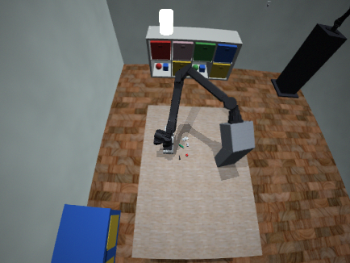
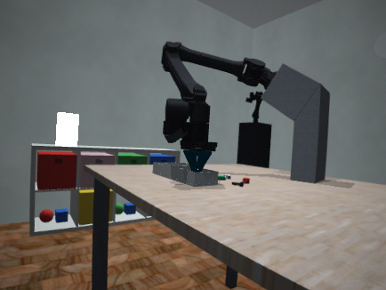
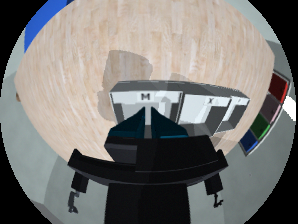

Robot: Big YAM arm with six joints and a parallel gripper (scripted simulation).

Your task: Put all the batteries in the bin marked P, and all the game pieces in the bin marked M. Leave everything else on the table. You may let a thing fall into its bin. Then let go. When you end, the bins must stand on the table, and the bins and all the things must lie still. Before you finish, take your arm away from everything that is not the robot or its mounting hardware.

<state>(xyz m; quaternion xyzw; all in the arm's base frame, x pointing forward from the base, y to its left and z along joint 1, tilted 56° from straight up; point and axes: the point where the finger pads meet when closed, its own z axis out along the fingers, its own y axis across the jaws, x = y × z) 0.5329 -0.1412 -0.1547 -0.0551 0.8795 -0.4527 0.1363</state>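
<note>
Now: the green piece 110 mm behind my hand, 30 mm to the right of it and 20 mm below it. The rest, counted from my hand: white piece 150 mm behind, 100 mm to the right, 30 mm below; black object 100 mm behind, 80 mm to the left, 20 mm below; red game piece 160 mm behind, 50 mm to the left, 20 mm below.
</note>
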